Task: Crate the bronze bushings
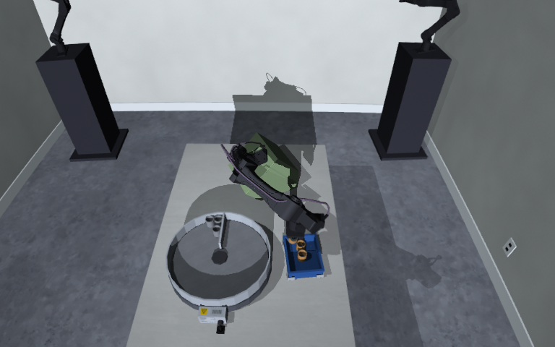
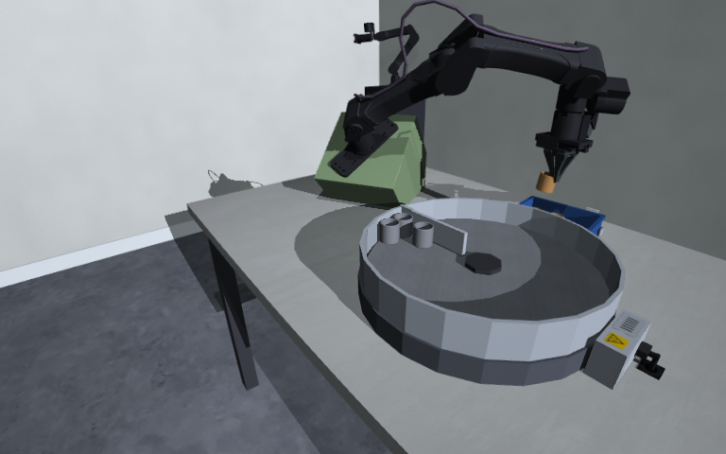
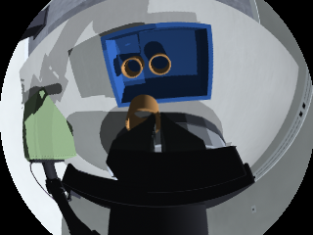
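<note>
My gripper is now 4 cm to the right of the blue crate and 12 cm above it. Round my hand: turntable: 1 cm ahead, 30 cm to the right, 9 cm below.
</note>
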